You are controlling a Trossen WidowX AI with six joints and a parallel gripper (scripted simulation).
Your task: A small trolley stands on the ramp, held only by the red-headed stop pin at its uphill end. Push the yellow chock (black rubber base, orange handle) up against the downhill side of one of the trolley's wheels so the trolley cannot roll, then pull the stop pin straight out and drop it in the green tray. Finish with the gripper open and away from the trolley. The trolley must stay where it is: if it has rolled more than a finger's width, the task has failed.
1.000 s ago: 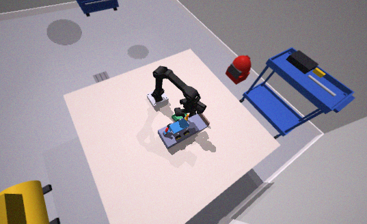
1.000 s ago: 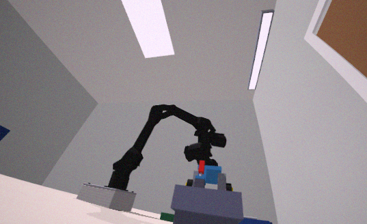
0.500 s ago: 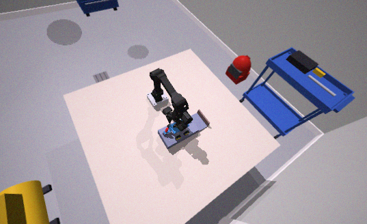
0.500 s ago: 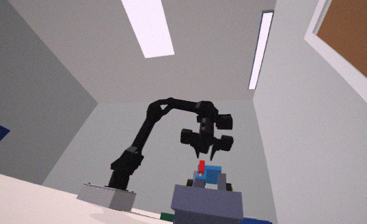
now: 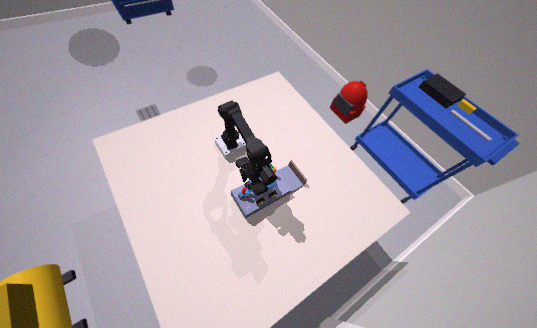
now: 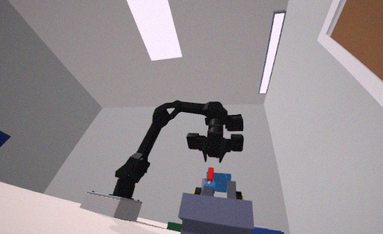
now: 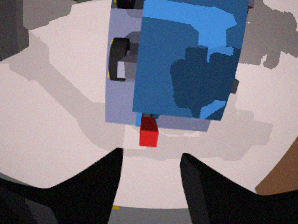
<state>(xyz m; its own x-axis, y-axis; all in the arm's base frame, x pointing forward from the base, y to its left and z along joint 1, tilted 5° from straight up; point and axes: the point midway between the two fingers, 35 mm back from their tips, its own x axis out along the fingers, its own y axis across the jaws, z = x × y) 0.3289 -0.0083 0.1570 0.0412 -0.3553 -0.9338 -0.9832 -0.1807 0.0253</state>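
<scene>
Now: the red-headed stop pin 2 cm to the right of my gripper tip and 6 cm below it. From my gripper tip the other things lie so: blue trolley: 1 cm ahead, 8 cm to the left, 8 cm below; then ramp: 8 cm to the left, 14 cm below; then yellow chock: 6 cm behind, 16 cm to the left, 11 cm below.
</scene>
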